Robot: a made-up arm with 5 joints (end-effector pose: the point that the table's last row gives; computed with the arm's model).
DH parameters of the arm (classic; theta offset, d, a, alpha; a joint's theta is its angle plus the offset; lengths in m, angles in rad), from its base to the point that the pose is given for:
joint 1: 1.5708 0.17 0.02 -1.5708
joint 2: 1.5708 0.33 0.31 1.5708
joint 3: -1.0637 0 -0.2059 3.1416
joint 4: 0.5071 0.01 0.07 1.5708
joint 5: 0.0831 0 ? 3.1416
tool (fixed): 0.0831 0.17 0 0
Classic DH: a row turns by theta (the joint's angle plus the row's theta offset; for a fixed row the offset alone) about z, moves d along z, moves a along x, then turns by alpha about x.
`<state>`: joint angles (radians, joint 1 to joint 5).
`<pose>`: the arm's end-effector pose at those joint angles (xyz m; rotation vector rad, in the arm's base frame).
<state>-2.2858 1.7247 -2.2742 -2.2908 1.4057</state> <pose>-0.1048 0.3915 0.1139 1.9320 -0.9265 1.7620</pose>
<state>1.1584 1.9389 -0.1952 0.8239 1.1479</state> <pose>-0.1337 -0.6565 0.1210 -0.0964 -1.8686 0.9825</pose>
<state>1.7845 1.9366 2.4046 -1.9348 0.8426</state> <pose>0.3701 -0.2133 0.2066 -1.0350 1.7584 -2.3250</pose>
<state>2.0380 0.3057 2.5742 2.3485 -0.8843</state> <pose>0.1439 -0.0393 0.0762 -0.5465 0.0314 2.8396</pose>
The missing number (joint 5, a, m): -0.1204
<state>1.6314 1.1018 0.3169 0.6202 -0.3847</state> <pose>0.0438 -0.5619 0.2063 -0.8799 -1.0370 1.9246</pose>
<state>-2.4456 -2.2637 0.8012 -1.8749 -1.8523</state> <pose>0.5158 -0.0077 0.2664 0.6012 -1.0377 2.1064</pose>
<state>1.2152 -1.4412 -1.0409 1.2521 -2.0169</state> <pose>-0.6622 -0.5107 -0.0087 -0.0398 -1.7167 0.7837</pose>
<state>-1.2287 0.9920 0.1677 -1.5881 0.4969</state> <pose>-0.2029 0.2653 0.0233 -0.1244 2.2059 -1.9803</pose>
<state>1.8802 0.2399 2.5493 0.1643 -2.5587</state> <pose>0.2177 -0.0647 -0.3239 -0.7697 -2.5664 -1.0425</pose>
